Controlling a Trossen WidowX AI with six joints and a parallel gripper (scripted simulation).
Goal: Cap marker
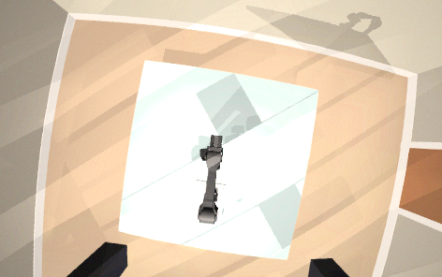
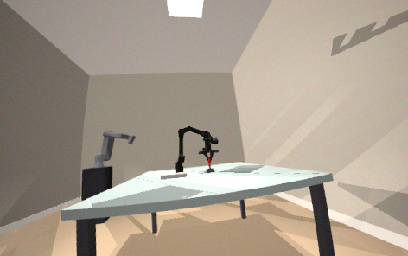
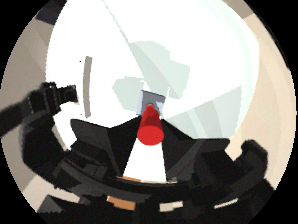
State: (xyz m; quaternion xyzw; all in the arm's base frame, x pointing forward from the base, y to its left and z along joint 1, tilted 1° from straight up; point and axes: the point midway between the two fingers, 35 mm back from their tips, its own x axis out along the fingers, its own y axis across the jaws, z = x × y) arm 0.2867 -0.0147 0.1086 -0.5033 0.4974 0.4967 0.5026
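My gripper tip is 3 cm above the red marker. The rest, counted from my gripper tip: red cap (1 cm above); then holder block (9 cm below).
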